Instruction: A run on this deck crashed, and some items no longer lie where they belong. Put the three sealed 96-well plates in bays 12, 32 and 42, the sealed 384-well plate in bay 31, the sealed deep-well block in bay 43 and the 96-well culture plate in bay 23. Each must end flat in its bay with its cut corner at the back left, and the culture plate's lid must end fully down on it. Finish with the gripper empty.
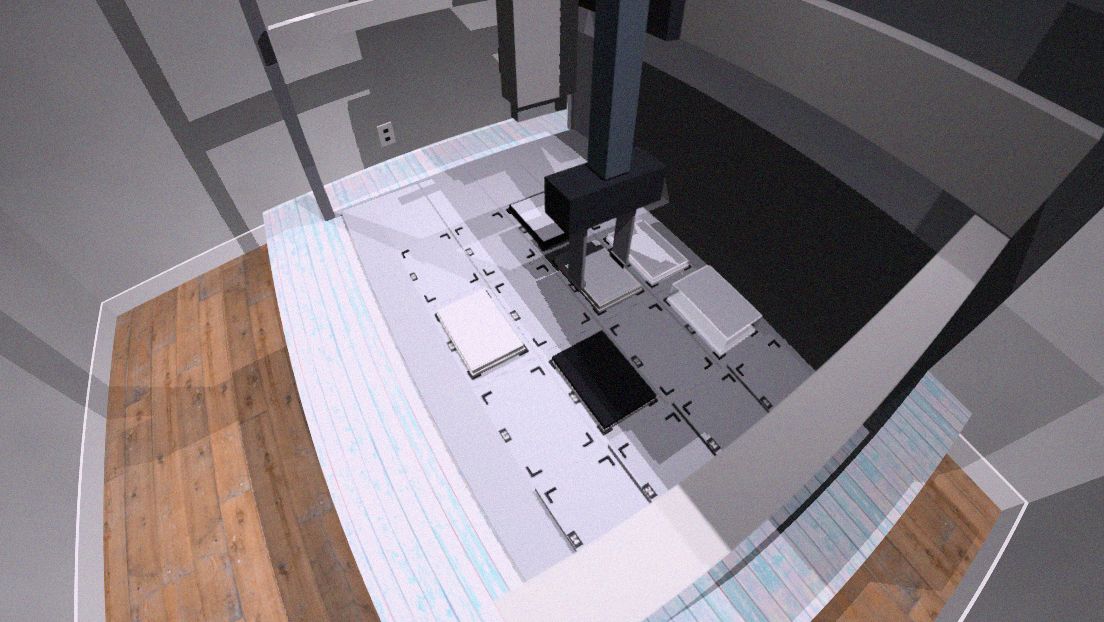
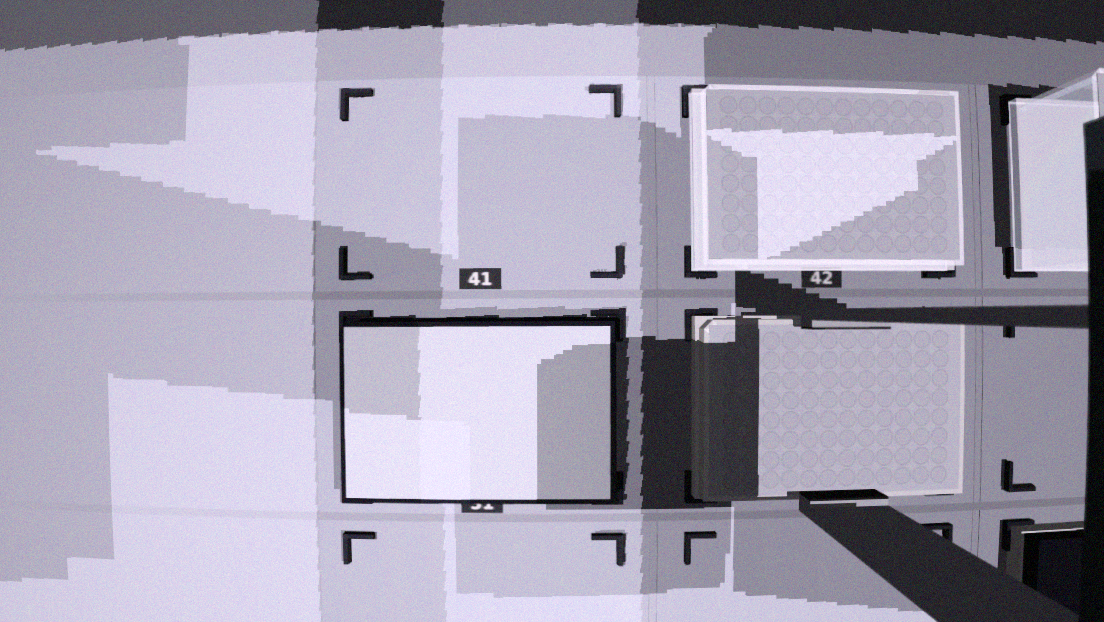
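Where they show: gripper, between the fingertips: (image 1: 598,270) (image 2: 838,409); robot's base, origin of its link: (image 1: 403,253).
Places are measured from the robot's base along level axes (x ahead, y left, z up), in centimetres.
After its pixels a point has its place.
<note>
My gripper (image 1: 601,266) {x 22.8, y 25.7, z 1.4 cm} (image 2: 844,411) {x 22.8, y 25.7, z 1.4 cm} is low over bay 32, with its jaws shut on the sealed 96-well plate (image 1: 614,284) {x 26.6, y 26.2, z 1.4 cm} (image 2: 857,409) {x 23.7, y 25.7, z 1.4 cm}, which lies flat with its cut corner at the back left. Another sealed 96-well plate (image 1: 647,251) {x 23.6, y 35.6, z 1.4 cm} (image 2: 834,185) {x 22.7, y 35.9, z 1.4 cm} is in bay 42. The dark-rimmed sealed 384-well plate (image 1: 539,220) {x 7.2, y 24.0, z 1.4 cm} (image 2: 478,432) {x 6.5, y 24.8, z 1.4 cm} is in bay 31. The tall pale deep-well block (image 1: 714,309) {x 40.3, y 34.5, z 4.2 cm} (image 2: 1052,185) {x 32.9, y 35.9, z 2.1 cm} is in bay 43. A white sealed plate (image 1: 480,328) {x 23.2, y 4.5, z 1.4 cm} sits in bay 12. The black culture plate (image 1: 604,378) {x 39.6, y 14.8, z 1.7 cm} (image 2: 1062,567) {x 34.2, y 17.8, z 1.6 cm} is in bay 23; its lid's fit is unclear.
Black corner brackets and number labels mark the bays on the pale deck (image 1: 390,274) {x 3.5, y -3.7, z 0.0 cm}. Bay 41 (image 2: 478,185) {x 6.3, y 36.2, z 0.0 cm} shows its bare surface. A light frame beam (image 1: 772,448) {x 61.8, y 2.5, z 40.0 cm} crosses the front right. The parked pipetting stage (image 1: 536,54) stands behind the deck.
</note>
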